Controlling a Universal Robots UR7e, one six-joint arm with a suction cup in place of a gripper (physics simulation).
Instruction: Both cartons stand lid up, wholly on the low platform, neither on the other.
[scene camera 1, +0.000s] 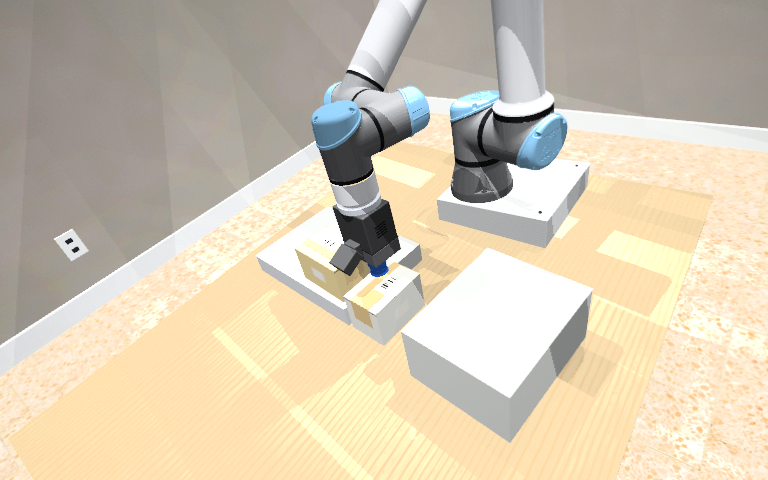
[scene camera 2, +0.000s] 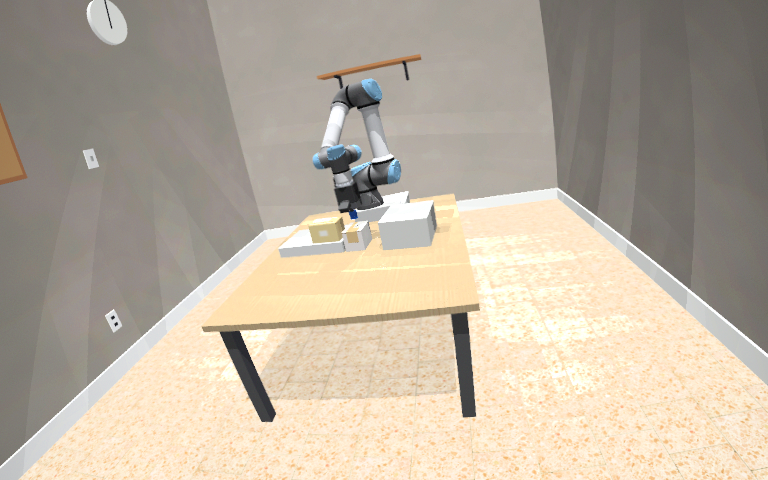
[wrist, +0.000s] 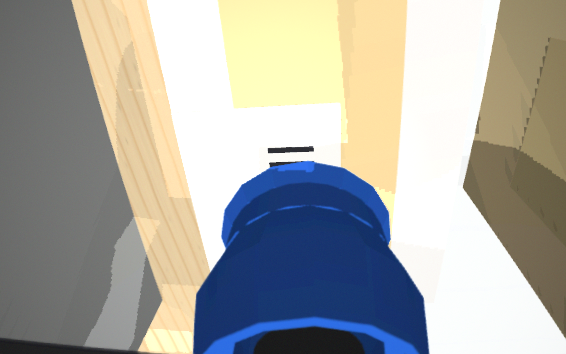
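Note:
A brown carton stands on the low white platform. A white carton with a tan tape strip and black bars on top stands lid up against the platform's right end. Its base seems to reach down to the table beside the platform. My blue suction cup hovers just over the back edge of the white carton's lid. It holds nothing.
A tall white block stands close to the right of the white carton, with a narrow strip of wooden table between them. The arm's white base pedestal is behind.

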